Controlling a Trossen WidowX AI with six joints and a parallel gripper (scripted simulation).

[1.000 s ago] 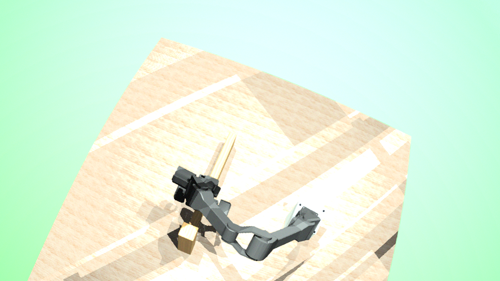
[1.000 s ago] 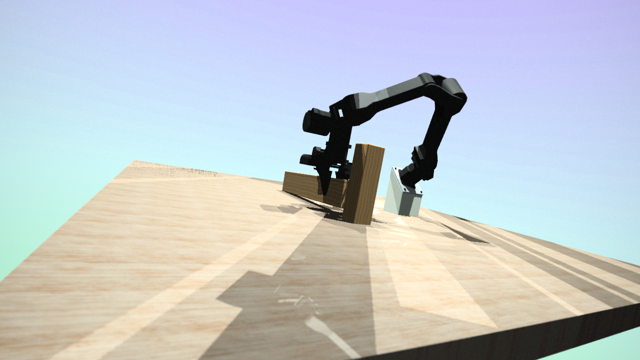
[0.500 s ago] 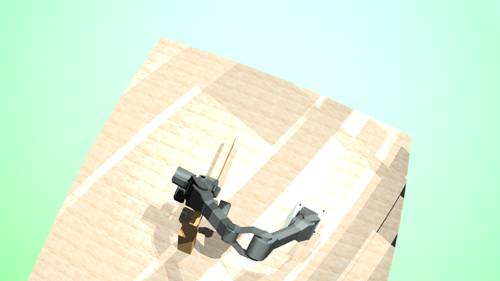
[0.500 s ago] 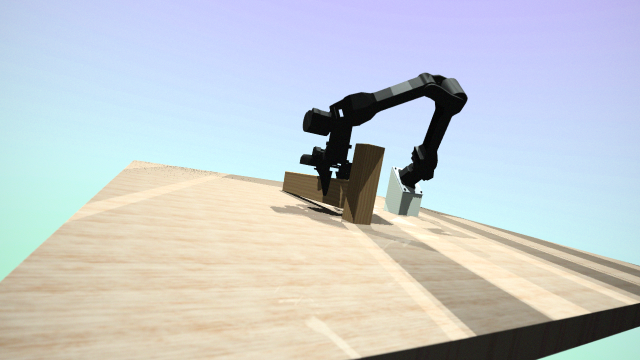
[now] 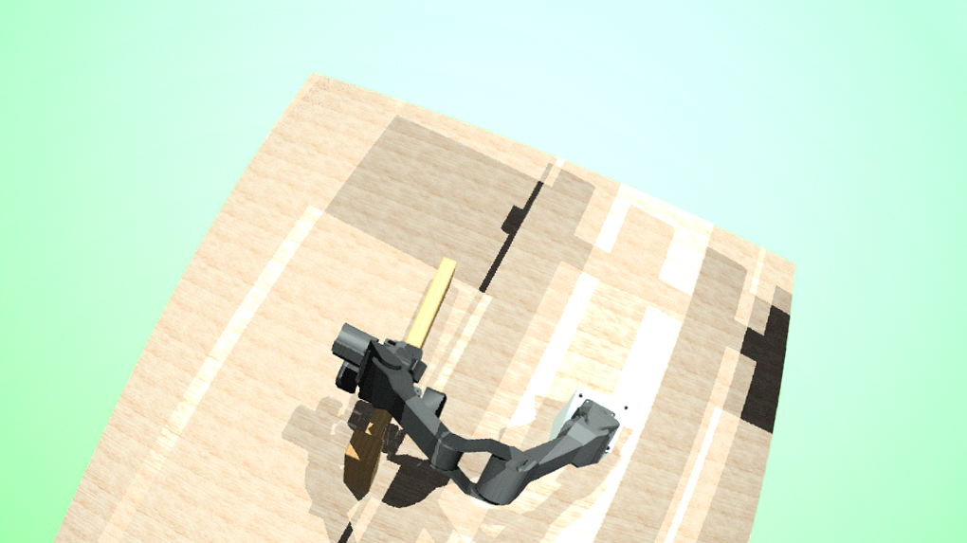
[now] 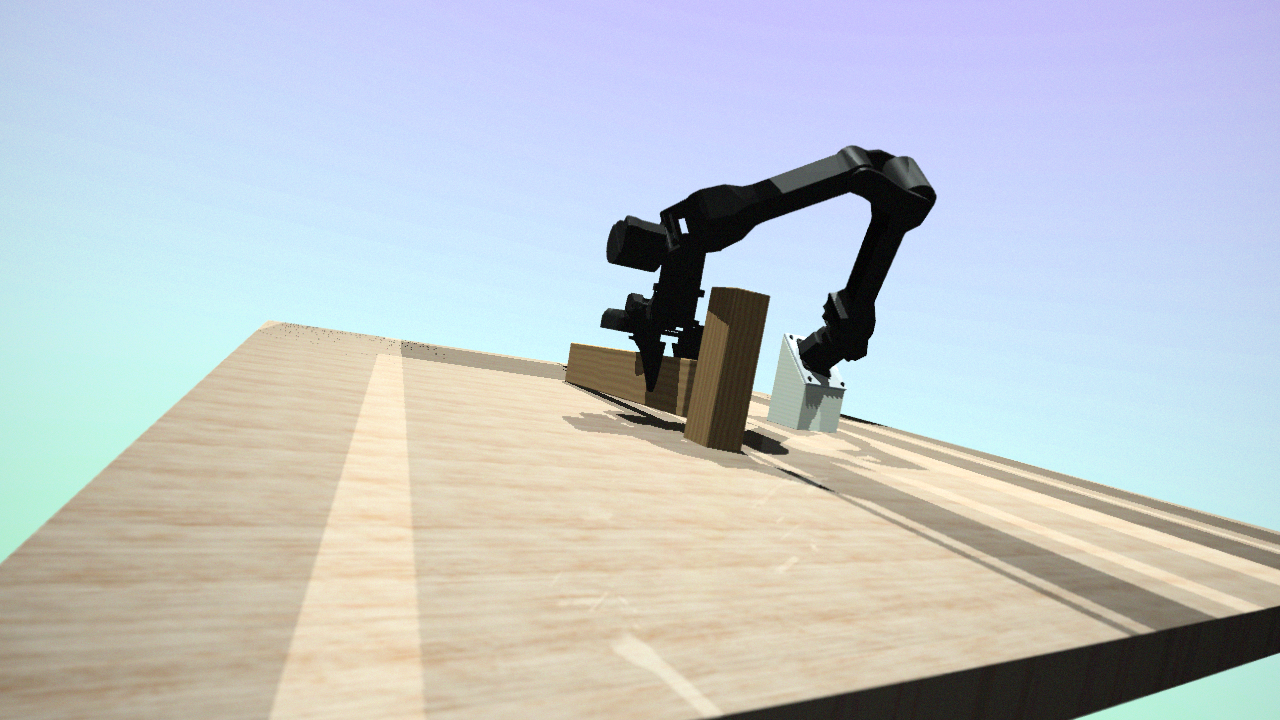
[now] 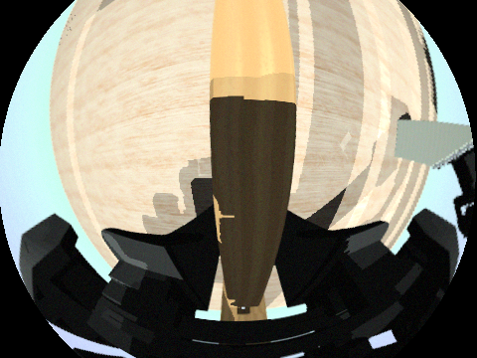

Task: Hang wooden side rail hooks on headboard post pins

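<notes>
Right now the upright headboard post is 1 cm behind my gripper tip, 13 cm to the left of it and 4 cm above it.
</notes>
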